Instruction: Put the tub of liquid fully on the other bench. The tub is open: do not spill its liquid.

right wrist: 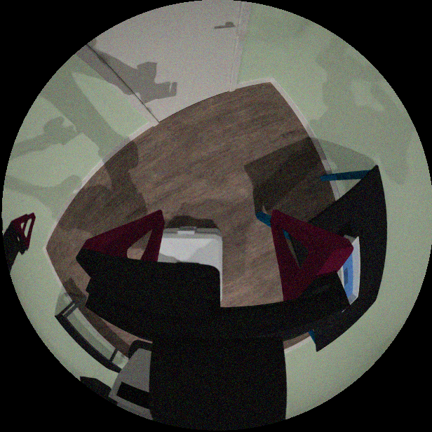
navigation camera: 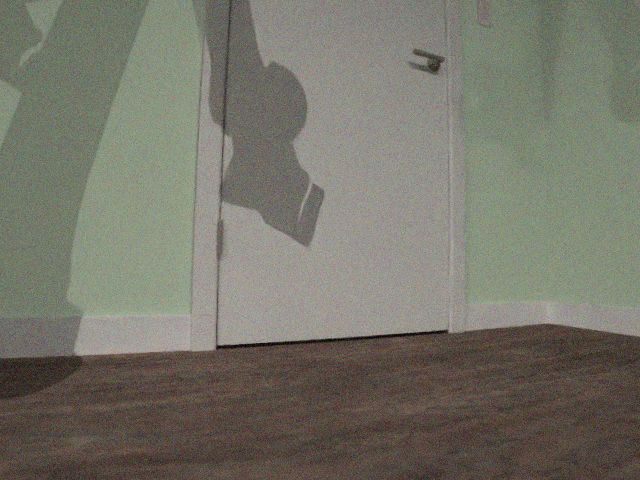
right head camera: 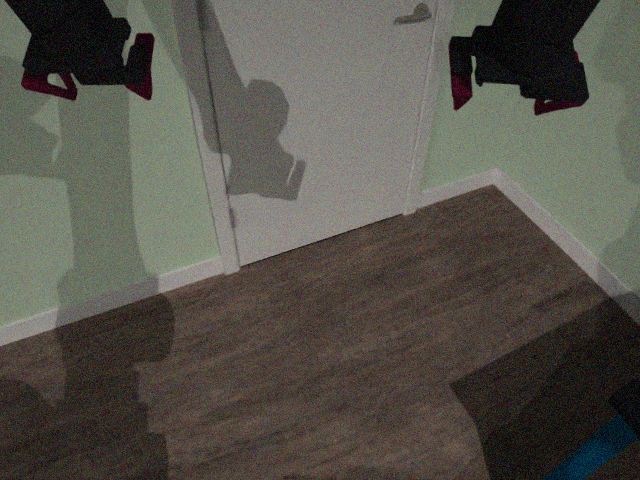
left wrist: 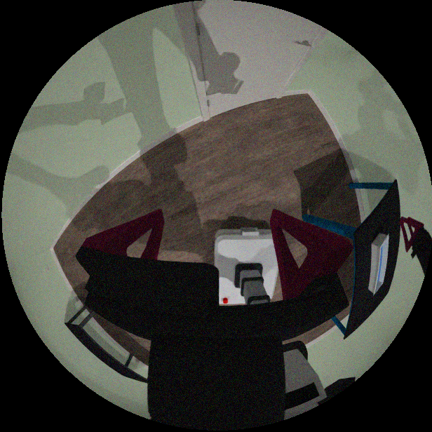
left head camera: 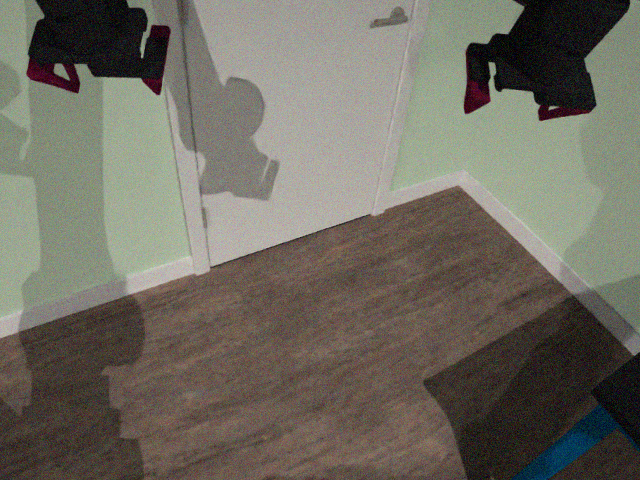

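Note:
The white tub (left wrist: 376, 265) (right wrist: 355, 270) with blue liquid stands upright on the black bench (left wrist: 382, 212) (right wrist: 370, 215) with blue legs, at the right of both wrist views. The tub does not show in the head views, where a bench corner (left head camera: 620, 395) (right head camera: 628, 405) enters at lower right. My left gripper (left head camera: 111, 86) (right head camera: 107, 93) (left wrist: 216, 215) is open and empty, held high away from the tub. My right gripper (left head camera: 516, 108) (right head camera: 506, 104) (right wrist: 216, 215) is open and empty, also apart from the tub. I cannot identify the other bench with certainty.
A white door (left head camera: 320, 129) (right head camera: 341, 129) (navigation camera: 361, 180) stands ahead in a green wall, with a room corner right of it. A black-framed structure (left wrist: 105, 355) (right wrist: 90, 350) is at lower left in the wrist views. My white base (left wrist: 230, 250) (right wrist: 200, 250) is below the grippers.

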